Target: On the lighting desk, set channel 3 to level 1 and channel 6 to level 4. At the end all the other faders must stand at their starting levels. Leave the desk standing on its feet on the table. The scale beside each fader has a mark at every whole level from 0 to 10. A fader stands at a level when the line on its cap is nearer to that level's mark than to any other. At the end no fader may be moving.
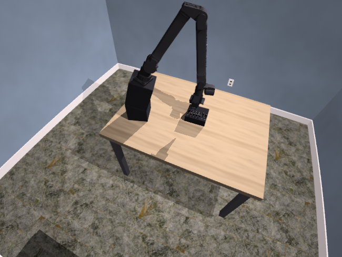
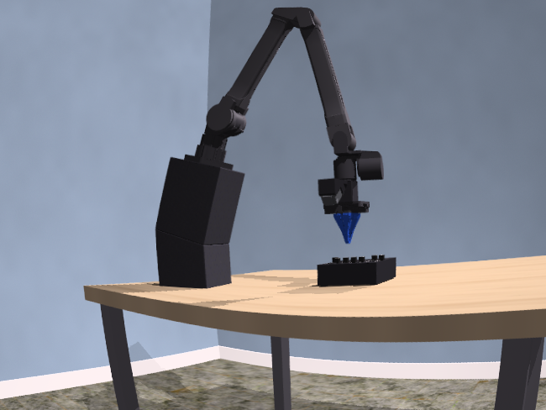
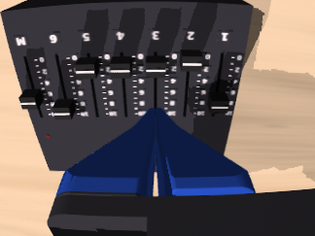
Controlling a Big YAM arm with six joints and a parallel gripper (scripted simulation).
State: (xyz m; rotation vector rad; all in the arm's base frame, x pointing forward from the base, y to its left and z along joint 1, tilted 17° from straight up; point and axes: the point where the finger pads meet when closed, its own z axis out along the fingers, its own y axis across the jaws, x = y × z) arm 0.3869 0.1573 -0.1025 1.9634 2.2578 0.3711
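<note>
Now: the channel 4 fader cap 4 cm below my hand, 2 cm ahead of it and 1 cm to the right of it. Round my hand: channel 5 fader cap 4 cm below, 4 cm ahead, 1 cm to the right; channel 2 fader cap 4 cm below, 2 cm to the right, 2 cm behind; channel 3 fader cap 4 cm below, 1 cm to the right.
</note>
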